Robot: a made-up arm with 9 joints. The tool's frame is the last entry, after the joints.
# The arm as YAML. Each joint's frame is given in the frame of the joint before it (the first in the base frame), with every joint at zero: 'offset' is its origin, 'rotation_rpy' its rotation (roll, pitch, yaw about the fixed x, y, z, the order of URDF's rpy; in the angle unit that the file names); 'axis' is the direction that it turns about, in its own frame. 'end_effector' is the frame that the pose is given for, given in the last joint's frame.
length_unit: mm
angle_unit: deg
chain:
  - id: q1
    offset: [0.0, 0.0, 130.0]
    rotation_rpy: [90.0, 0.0, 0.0]
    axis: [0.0, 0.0, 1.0]
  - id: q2
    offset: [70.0, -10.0, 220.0]
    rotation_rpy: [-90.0, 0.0, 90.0]
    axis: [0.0, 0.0, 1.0]
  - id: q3
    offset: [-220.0, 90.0, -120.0]
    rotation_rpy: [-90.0, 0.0, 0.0]
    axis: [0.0, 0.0, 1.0]
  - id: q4
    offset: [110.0, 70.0, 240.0]
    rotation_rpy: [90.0, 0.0, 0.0]
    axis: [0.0, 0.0, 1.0]
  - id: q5
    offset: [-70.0, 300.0, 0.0]
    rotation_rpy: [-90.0, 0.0, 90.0]
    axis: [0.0, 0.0, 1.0]
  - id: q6
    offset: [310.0, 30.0, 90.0]
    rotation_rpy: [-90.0, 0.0, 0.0]
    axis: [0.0, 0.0, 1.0]
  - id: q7
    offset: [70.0, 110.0, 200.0]
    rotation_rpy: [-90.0, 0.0, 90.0]
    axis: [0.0, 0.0, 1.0]
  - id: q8
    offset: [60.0, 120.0, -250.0]
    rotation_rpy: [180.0, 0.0, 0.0]
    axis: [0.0, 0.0, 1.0]
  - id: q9
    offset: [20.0, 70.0, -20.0]
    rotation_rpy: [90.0, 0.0, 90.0]
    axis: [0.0, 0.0, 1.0]
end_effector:
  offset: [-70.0, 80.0, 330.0]
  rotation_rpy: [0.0, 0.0, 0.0]
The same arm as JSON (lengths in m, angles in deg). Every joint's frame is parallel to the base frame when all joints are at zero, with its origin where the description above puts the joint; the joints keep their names.
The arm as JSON. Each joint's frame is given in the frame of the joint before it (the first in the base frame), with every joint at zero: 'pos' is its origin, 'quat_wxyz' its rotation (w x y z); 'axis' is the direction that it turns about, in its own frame. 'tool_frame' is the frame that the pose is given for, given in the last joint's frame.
{
  "length_unit": "m",
  "angle_unit": "deg",
  "joints": [
    {
      "joint": "q1",
      "pos": [
        0.0,
        0.0,
        0.13
      ],
      "quat_wxyz": [
        1.0,
        0.0,
        0.0,
        0.0
      ],
      "axis": "-y"
    },
    {
      "joint": "q2",
      "pos": [
        0.07,
        -0.22,
        -0.01
      ],
      "quat_wxyz": [
        1.0,
        0.0,
        0.0,
        0.0
      ],
      "axis": "-x"
    },
    {
      "joint": "q3",
      "pos": [
        0.12,
        0.09,
        -0.22
      ],
      "quat_wxyz": [
        1.0,
        0.0,
        0.0,
        0.0
      ],
      "axis": "+y"
    },
    {
      "joint": "q4",
      "pos": [
        0.07,
        0.24,
        0.11
      ],
      "quat_wxyz": [
        1.0,
        0.0,
        0.0,
        0.0
      ],
      "axis": "-x"
    },
    {
      "joint": "q5",
      "pos": [
        0.0,
        0.3,
        -0.07
      ],
      "quat_wxyz": [
        1.0,
        0.0,
        0.0,
        0.0
      ],
      "axis": "-z"
    },
    {
      "joint": "q6",
      "pos": [
        0.03,
        0.31,
        -0.09
      ],
      "quat_wxyz": [
        1.0,
        0.0,
        0.0,
        0.0
      ],
      "axis": "+x"
    },
    {
      "joint": "q7",
      "pos": [
        0.2,
        0.07,
        0.11
      ],
      "quat_wxyz": [
        1.0,
        0.0,
        0.0,
        0.0
      ],
      "axis": "-y"
    },
    {
      "joint": "q8",
      "pos": [
        -0.12,
        0.25,
        0.06
      ],
      "quat_wxyz": [
        1.0,
        0.0,
        0.0,
        0.0
      ],
      "axis": "+y"
    },
    {
      "joint": "q9",
      "pos": [
        0.07,
        -0.02,
        0.02
      ],
      "quat_wxyz": [
        1.0,
        0.0,
        0.0,
        0.0
      ],
      "axis": "+z"
    }
  ],
  "tool_frame": {
    "pos": [
      -0.07,
      0.08,
      0.33
    ],
    "quat_wxyz": [
      1.0,
      0.0,
      0.0,
      0.0
    ]
  }
}

